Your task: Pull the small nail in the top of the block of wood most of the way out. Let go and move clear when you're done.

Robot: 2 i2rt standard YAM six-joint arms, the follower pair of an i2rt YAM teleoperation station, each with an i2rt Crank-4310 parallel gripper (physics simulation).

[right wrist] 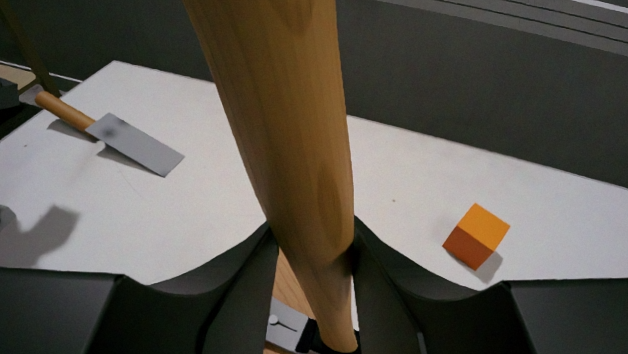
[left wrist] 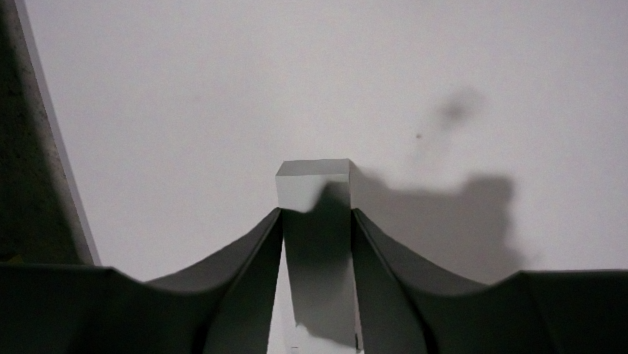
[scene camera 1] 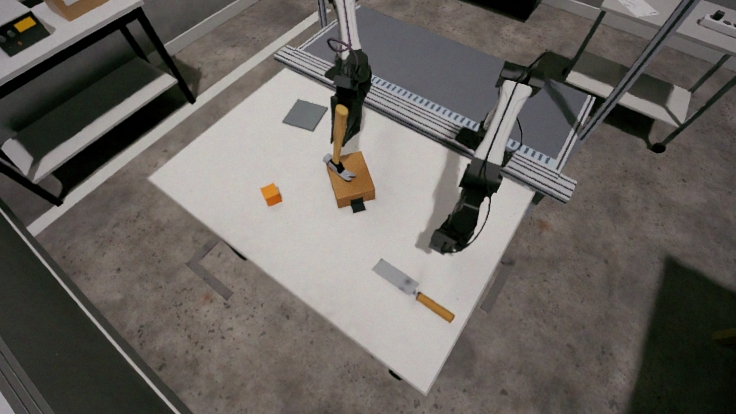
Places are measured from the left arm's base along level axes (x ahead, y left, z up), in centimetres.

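Pixels of known places: left gripper, fingertip midpoint: (left wrist: 316,213) (scene camera 1: 451,247); right gripper, fingertip midpoint: (right wrist: 314,220) (scene camera 1: 336,144).
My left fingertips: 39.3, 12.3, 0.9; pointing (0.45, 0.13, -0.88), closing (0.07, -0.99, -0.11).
Observation:
Ahead of a thing's pixels: the offset from my left fingertips to its top centre, as dx, dy, dz. "spot": to the spot under its first point. Level surfaces: height alone.
A wooden block {+1.7, -37.9, +4.4} (scene camera 1: 361,182) (right wrist: 289,285) lies on the table. The hammer {+2.8, -38.4, +32.3} (scene camera 1: 338,133) (right wrist: 300,150) stands with its head on the block's top and its handle up, leaning slightly. In the right wrist view a small round nail head {+3.2, -36.9, +5.9} (right wrist: 273,319) shows at the slit of the hammer's claw; how far it stands out I cannot tell. My right gripper (right wrist: 314,220) is shut on the hammer's handle. My left gripper (scene camera 1: 443,244) (left wrist: 316,213) is low over the table, right of the block in scene camera 1, shut on a pale grey box {spot: +1.3, +0.2, +0.7} (left wrist: 312,192), which the arm hides there.
A black piece {spot: +6.6, -30.6, -0.9} (scene camera 1: 357,205) sits at the block's near edge. An orange cube {+22.0, -53.2, +3.4} (scene camera 1: 270,194) (right wrist: 476,235) lies left of the block. A flat-bladed tool {+17.6, -1.3, +3.8} (scene camera 1: 395,277) (right wrist: 137,145) with a wooden handle lies near the front right. A grey square {spot: -10.3, -71.3, -0.1} (scene camera 1: 305,114) lies at the back left of the table {dz -1.2} (scene camera 1: 308,257).

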